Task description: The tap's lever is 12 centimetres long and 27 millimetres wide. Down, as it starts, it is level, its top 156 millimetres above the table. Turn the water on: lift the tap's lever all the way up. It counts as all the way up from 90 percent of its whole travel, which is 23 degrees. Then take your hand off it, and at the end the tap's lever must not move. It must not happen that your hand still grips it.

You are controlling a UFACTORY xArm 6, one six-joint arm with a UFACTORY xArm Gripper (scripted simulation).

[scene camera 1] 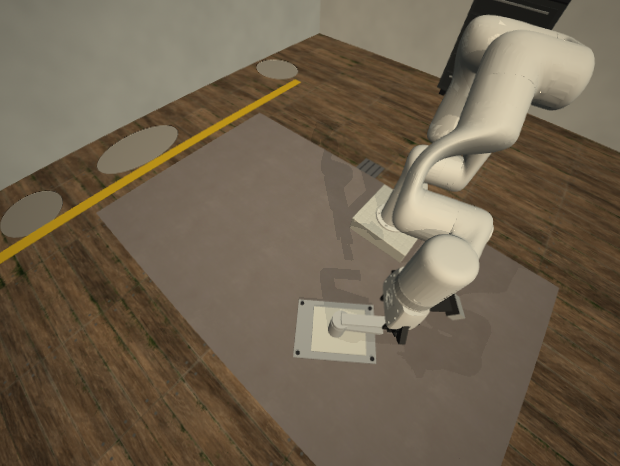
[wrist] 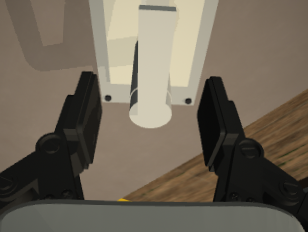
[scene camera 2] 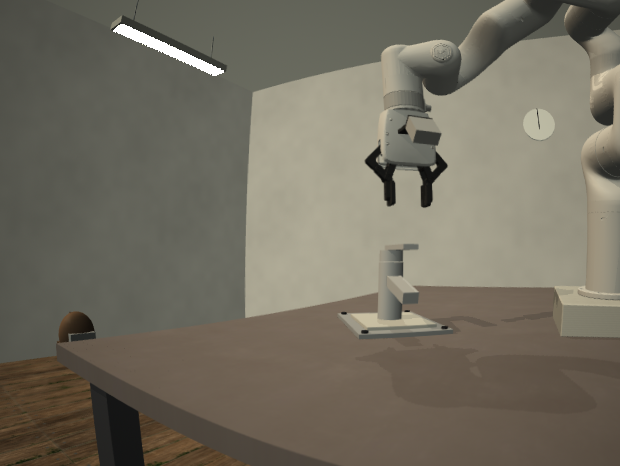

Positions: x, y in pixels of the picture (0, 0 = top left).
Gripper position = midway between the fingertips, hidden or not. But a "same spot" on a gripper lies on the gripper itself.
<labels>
my gripper: scene camera 1 387, 313; wrist; scene camera 2
same spot on my gripper: point(wrist: 243, 172) = point(scene camera 2: 391, 171)
</labels>
